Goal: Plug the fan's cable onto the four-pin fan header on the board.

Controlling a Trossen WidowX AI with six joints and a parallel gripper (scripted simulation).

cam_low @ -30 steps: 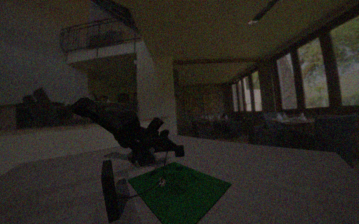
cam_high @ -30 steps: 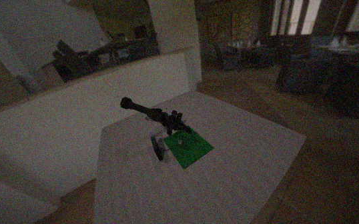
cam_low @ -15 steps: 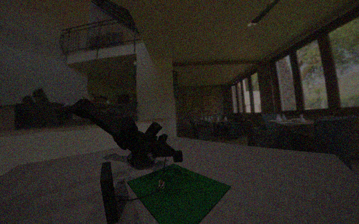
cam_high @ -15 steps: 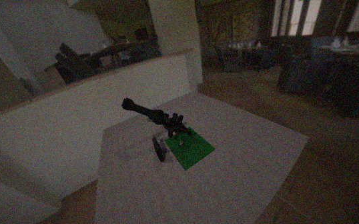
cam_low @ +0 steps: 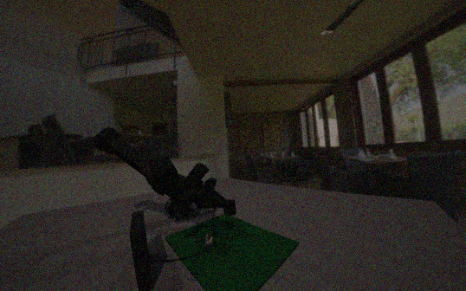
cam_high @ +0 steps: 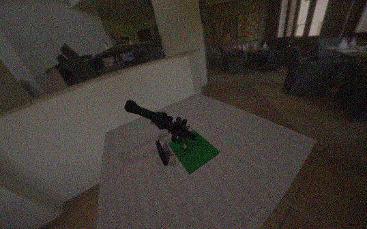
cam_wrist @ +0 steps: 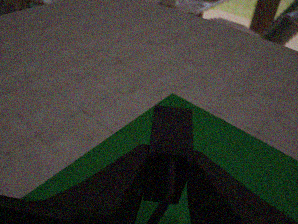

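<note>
Right now my gripper tip is 10 mm short of the green board, 20 mm to the left of it and 120 mm above it. From my gripper tip the other things lie so: black fan: 50 mm behind, 210 mm to the right, 50 mm below; fan plug: 10 mm ahead, 10 mm below.
</note>
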